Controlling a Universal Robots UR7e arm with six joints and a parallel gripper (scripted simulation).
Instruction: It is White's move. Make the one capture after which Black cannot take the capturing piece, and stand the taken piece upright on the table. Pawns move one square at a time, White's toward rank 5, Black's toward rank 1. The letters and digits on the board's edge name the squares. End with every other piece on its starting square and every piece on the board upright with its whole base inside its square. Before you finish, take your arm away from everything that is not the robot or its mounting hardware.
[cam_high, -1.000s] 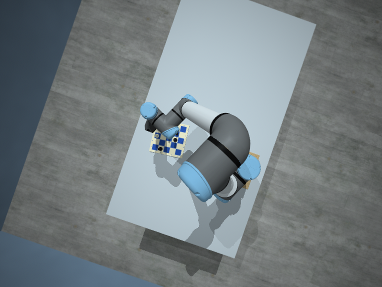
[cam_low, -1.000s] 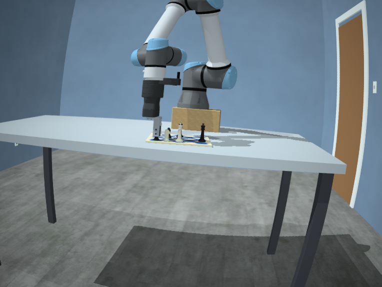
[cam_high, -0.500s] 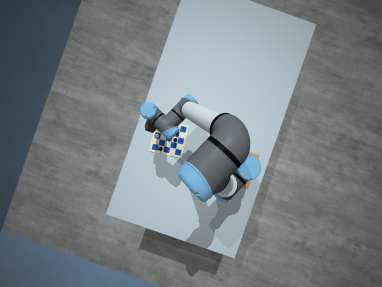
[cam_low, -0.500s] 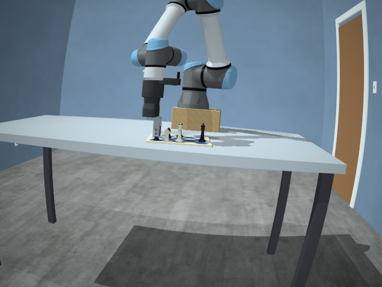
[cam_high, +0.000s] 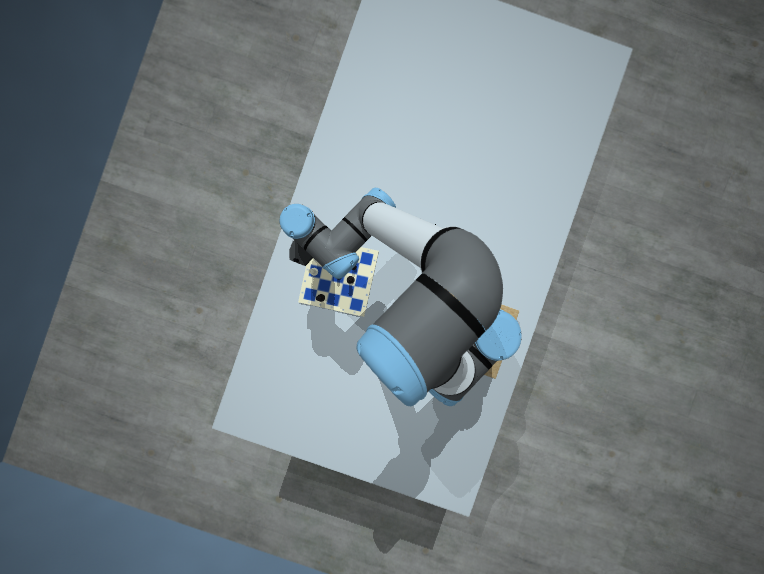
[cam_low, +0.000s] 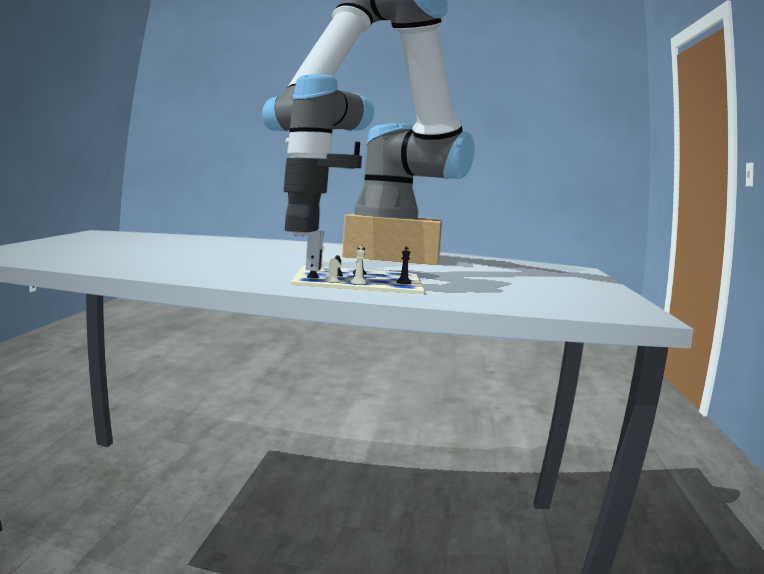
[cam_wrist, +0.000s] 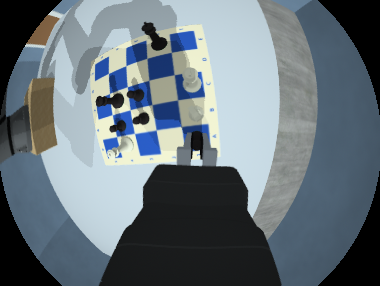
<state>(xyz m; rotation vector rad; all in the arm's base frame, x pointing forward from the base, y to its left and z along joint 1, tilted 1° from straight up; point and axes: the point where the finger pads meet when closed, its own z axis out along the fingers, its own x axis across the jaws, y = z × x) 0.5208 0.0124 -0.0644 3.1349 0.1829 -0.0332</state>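
Now: the tall black piece 8 cm behind my hand and 14 cm to the left of it. The rest, counted from my hand: white pawn-like piece 11 cm behind, 3 cm to the right, 1 cm below.
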